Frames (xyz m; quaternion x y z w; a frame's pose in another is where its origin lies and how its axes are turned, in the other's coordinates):
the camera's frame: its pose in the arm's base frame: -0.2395 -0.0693 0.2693 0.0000 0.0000 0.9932 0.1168
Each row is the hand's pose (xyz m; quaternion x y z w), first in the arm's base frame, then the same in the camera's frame.
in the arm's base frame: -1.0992 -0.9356 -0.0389 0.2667 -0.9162 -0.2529 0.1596
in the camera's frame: 0.6353 1.0421 -0.3082 0.8788 0.3719 0.1880 0.2325
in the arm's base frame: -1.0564 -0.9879 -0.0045 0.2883 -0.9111 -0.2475 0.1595
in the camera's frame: 0.5815 1.0831 -0.2738 0.8712 0.3928 0.1873 0.2272
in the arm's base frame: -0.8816 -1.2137 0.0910 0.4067 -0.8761 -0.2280 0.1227
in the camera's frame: 0.3591 1.2621 -0.1783 0.8226 0.5062 0.1485 0.2121
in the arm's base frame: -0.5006 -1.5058 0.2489 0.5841 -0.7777 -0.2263 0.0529
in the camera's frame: -0.0793 1.4579 -0.0204 0.7042 0.6709 0.0790 0.2186
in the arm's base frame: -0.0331 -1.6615 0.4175 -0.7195 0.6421 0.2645 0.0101
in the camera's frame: -0.5701 1.5009 0.1482 0.5537 0.7896 0.0209 0.2639
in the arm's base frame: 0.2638 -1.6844 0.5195 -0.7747 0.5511 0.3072 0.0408
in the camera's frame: -0.8643 1.4543 0.2502 0.4569 0.8338 -0.0046 0.3099
